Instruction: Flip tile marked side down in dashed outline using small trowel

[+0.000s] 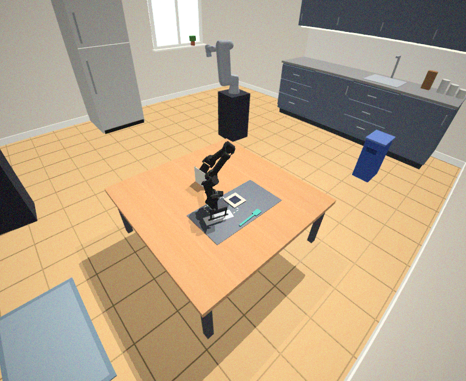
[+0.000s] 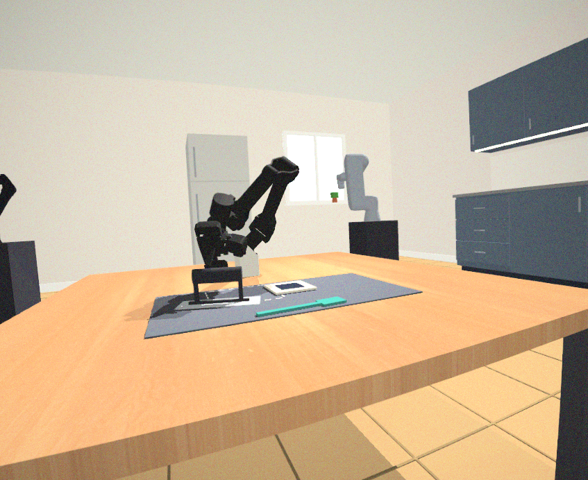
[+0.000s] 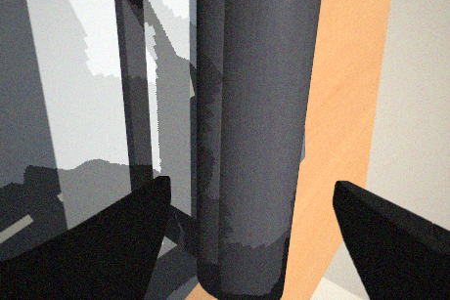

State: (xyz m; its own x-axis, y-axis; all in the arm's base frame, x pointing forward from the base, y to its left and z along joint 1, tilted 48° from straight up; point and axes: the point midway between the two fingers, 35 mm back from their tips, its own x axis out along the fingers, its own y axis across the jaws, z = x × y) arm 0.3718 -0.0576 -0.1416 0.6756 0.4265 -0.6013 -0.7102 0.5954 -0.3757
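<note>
Now: the trowel 4 cm below my gripper tip. Also, from my gripper tip: teal tool (13 cm ahead, 21 cm to the left, 7 cm below); then tile (7 cm behind, 22 cm to the left, 7 cm below); then grey mat (18 cm to the left, 9 cm below).
</note>
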